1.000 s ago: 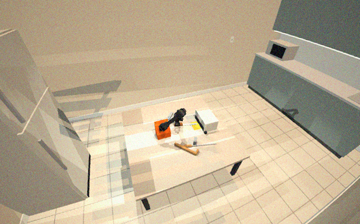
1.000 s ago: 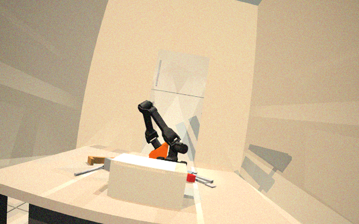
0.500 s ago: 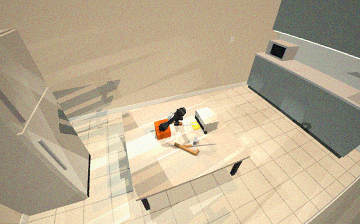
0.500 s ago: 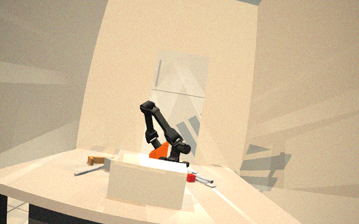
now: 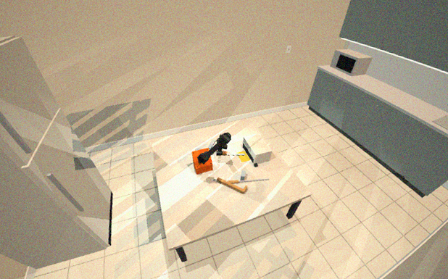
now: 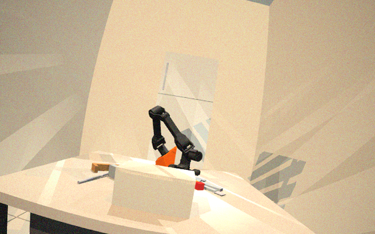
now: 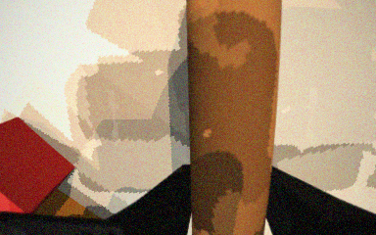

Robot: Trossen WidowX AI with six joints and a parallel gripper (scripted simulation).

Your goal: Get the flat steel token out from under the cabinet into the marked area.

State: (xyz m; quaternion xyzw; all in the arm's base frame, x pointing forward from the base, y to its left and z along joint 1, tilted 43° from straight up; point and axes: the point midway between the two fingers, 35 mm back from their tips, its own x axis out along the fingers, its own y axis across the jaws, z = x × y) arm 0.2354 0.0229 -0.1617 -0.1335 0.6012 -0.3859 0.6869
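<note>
Now: gripper tip 10 cm to the right of the red cube, 4 cm short of it and 1 cm below it. The rest, counted from my gripper tip: yellow-orange block 8 cm behind, 5 cm to the left, 1 cm above; grey bar 18 cm to the left, 3 cm behind; small grey block 38 cm to the right, 9 cm ahead, 2 cm above.
</note>
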